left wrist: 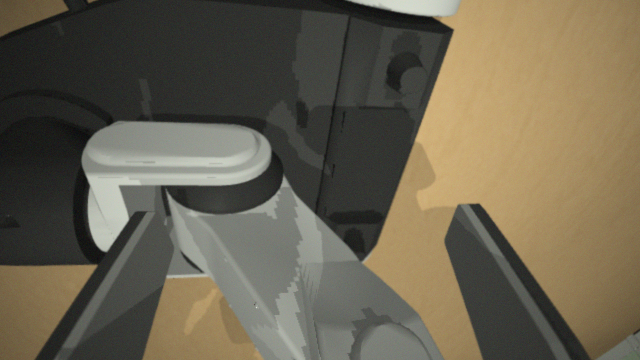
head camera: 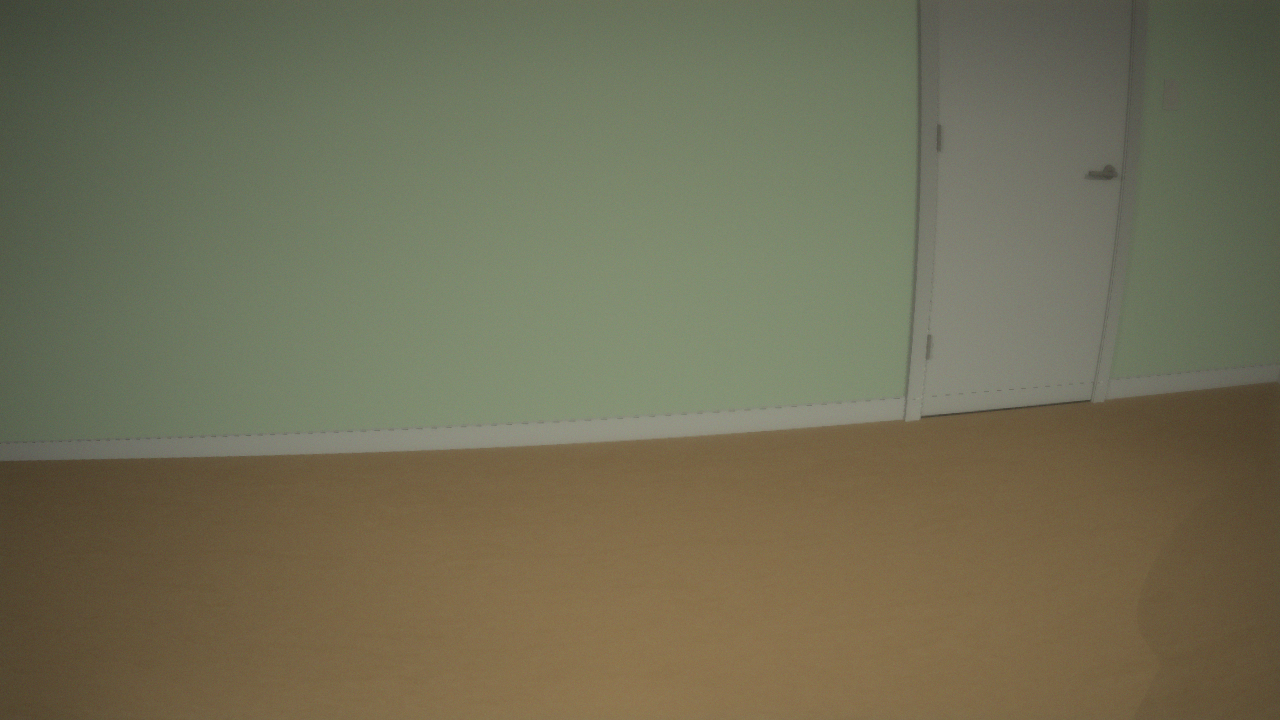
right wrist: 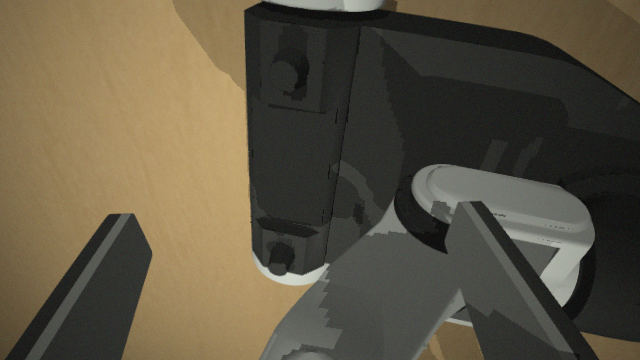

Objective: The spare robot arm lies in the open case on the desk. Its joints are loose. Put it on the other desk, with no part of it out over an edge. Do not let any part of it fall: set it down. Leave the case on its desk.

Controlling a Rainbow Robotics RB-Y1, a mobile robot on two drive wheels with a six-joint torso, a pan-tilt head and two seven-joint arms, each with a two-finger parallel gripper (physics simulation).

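Observation:
My left gripper is open, with its two dark fingers wide apart. My right gripper is open in the same way. Behind the fingers in each wrist view are parts of my own body: a dark base and a grey and white arm. Neither gripper holds anything. The spare robot arm, the open case and the two desks do not show in any view.
In the head view a green wall with a white baseboard stands across the room. A closed white door with a lever handle is at the right. The wood floor shows in all views.

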